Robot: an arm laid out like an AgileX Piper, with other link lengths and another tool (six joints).
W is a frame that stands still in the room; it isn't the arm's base.
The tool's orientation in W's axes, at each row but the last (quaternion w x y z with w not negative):
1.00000 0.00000 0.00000 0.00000
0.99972 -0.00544 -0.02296 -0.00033
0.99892 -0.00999 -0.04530 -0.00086
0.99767 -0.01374 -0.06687 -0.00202
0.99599 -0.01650 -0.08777 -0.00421
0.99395 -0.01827 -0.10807 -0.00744
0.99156 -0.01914 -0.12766 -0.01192
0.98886 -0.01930 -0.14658 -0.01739
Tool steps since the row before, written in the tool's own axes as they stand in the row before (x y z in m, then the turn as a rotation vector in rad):
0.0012 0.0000 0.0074 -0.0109 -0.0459 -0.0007
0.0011 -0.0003 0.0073 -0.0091 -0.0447 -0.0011
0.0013 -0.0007 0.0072 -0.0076 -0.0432 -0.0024
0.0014 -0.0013 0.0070 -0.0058 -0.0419 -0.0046
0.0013 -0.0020 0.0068 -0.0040 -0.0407 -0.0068
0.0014 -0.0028 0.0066 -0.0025 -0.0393 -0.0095
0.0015 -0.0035 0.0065 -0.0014 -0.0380 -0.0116
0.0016 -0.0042 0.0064 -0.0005 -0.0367 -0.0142
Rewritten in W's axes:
0.0012 0.0000 0.0074 -0.0109 -0.0459 -0.0007
0.0008 -0.0002 0.0073 -0.0091 -0.0447 -0.0010
0.0006 -0.0006 0.0073 -0.0075 -0.0432 -0.0022
0.0004 -0.0011 0.0072 -0.0054 -0.0420 -0.0042
0.0001 -0.0018 0.0070 -0.0032 -0.0409 -0.0061
-0.0001 -0.0026 0.0068 -0.0011 -0.0396 -0.0084
-0.0003 -0.0033 0.0068 0.0005 -0.0384 -0.0102
-0.0005 -0.0040 0.0067 0.0022 -0.0373 -0.0125

